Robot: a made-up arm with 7 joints. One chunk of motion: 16 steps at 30 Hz.
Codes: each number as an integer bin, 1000 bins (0 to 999) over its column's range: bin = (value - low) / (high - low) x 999, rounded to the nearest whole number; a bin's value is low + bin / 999 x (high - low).
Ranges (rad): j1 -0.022..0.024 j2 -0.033..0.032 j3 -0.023..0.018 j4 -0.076..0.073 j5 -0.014..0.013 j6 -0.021..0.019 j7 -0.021..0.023
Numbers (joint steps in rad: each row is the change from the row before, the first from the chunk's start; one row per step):
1: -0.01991 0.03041 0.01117 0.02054 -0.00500 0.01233 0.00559
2: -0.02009 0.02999 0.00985 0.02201 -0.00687 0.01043 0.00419
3: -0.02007 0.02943 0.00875 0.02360 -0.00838 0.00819 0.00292
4: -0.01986 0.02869 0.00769 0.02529 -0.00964 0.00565 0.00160
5: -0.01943 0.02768 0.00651 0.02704 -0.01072 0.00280 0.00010
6: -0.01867 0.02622 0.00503 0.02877 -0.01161 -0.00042 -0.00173
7: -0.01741 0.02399 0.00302 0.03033 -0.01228 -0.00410 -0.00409
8: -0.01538 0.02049 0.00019 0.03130 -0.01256 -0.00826 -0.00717
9: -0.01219 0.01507 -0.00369 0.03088 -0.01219 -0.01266 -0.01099
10: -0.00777 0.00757 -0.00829 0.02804 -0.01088 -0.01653 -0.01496
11: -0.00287 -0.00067 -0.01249 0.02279 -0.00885 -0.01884 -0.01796
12: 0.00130 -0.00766 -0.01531 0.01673 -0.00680 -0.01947 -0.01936
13: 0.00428 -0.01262 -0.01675 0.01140 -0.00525 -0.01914 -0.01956
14: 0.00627 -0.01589 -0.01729 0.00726 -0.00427 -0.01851 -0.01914
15: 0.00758 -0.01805 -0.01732 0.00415 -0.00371 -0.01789 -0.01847
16: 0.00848 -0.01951 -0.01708 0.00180 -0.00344 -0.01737 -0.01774
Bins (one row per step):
1: 45 975 833 647 333 832 604
2: 41 968 800 657 264 785 572
3: 42 960 774 668 208 729 543
4: 46 948 748 679 161 666 513
5: 56 933 719 691 121 594 479
6: 72 910 683 702 88 514 438
7: 100 876 634 713 64 422 384
8: 144 822 565 719 53 318 314
9: 213 739 471 717 67 208 227
10: 309 624 358 698 115 112 137
11: 415 497 256 662 191 54 69
12: 506 389 187 622 266 38 37
13: 571 313 152 586 324 46 33
14: 614 263 139 558 360 62 42
15: 642 230 138 537 381 78 57
16: 662 207 144 522 391 91 74

